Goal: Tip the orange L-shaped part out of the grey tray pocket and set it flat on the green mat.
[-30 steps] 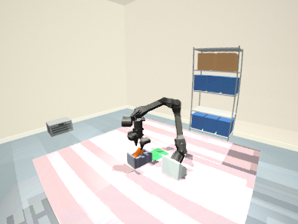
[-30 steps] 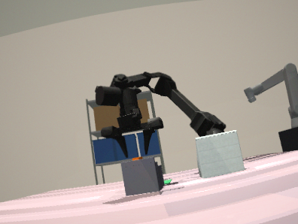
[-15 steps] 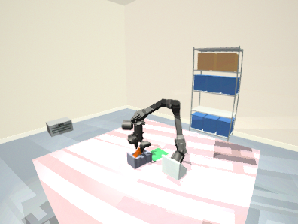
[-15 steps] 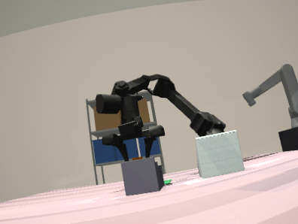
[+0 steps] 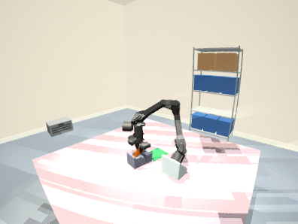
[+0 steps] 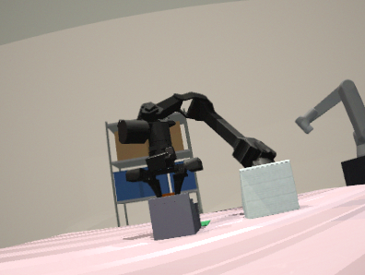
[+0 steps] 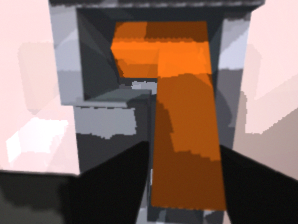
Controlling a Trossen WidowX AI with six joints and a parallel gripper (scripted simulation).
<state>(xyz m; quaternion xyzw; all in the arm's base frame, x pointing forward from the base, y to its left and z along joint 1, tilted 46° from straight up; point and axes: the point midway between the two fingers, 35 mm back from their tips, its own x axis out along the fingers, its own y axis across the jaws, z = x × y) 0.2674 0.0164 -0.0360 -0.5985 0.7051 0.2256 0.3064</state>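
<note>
Now: gripper tip 14 cm to the left of the green mat, 8 cm above it and 4 cm past it. Also, from my gripper tip: orange L-shaped part: 3 cm to the left, 3 cm below, 1 cm behind.
</note>
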